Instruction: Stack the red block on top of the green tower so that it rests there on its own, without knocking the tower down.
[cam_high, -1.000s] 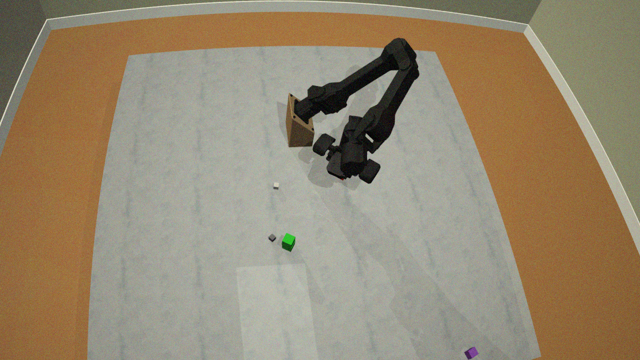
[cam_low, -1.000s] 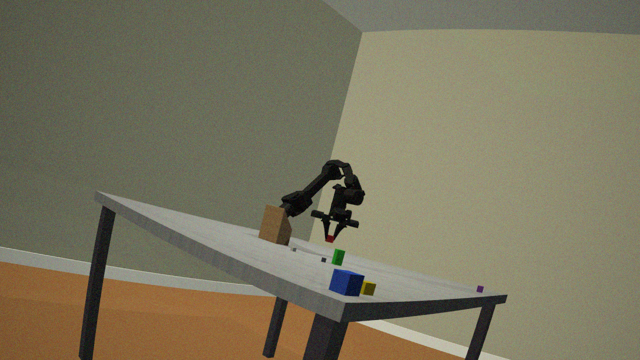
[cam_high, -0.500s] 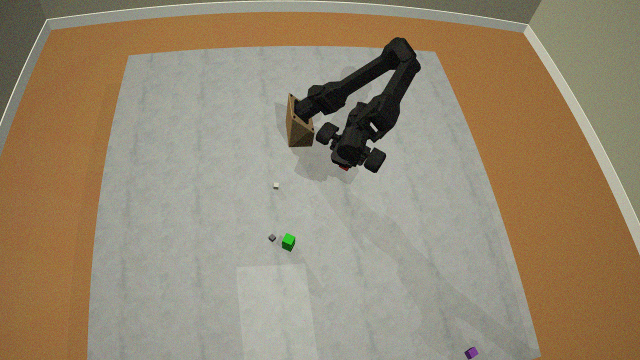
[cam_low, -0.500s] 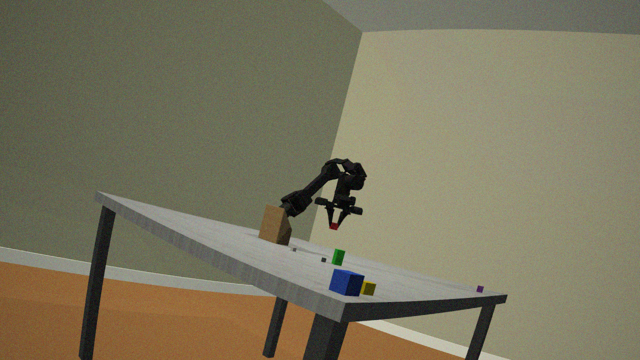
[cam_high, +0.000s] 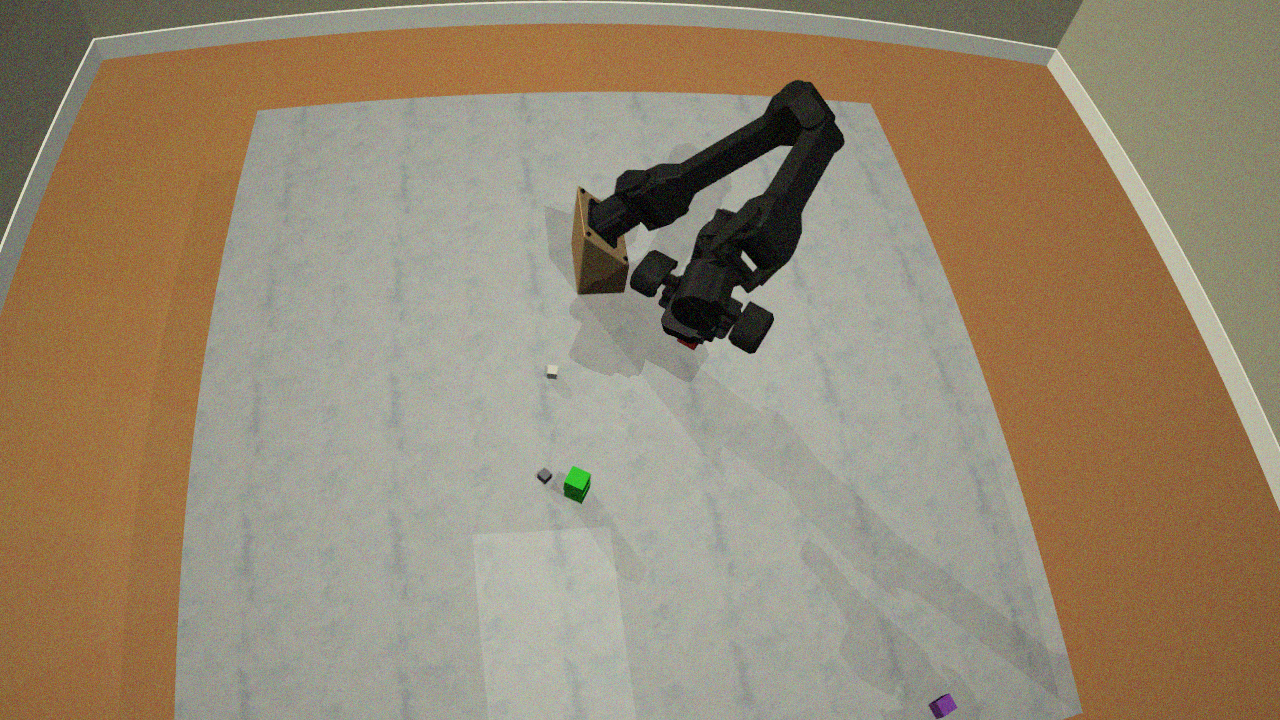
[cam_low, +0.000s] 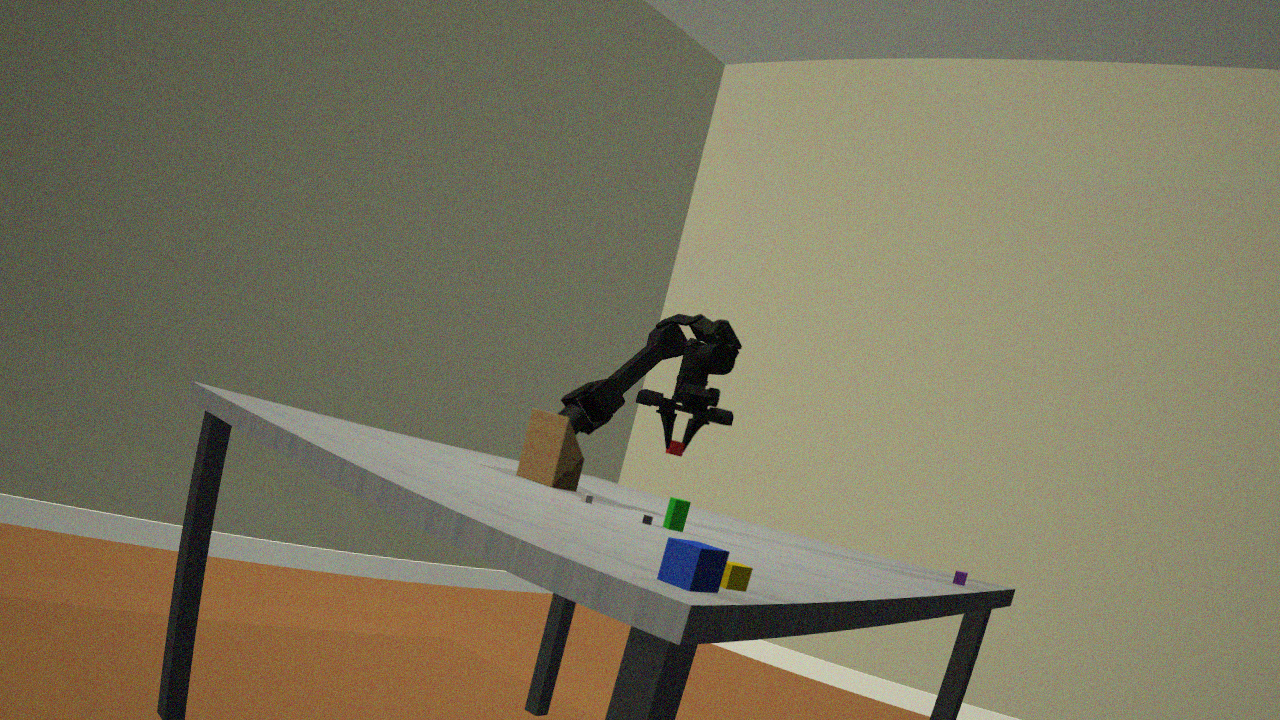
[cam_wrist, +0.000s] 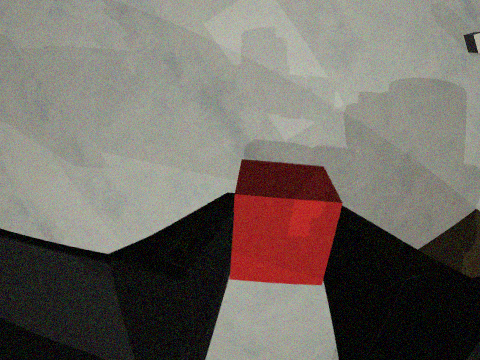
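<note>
The dark grey cube lies 17 cm ahead of my gripper tip, 19 cm to the right of it and 13 cm below it. The rest, counted from my gripper tip: red block (1 cm above); then purple cube (51 cm ahead, 38 cm to the left, 12 cm below); then white cube (18 cm to the right, 12 cm below).
</note>
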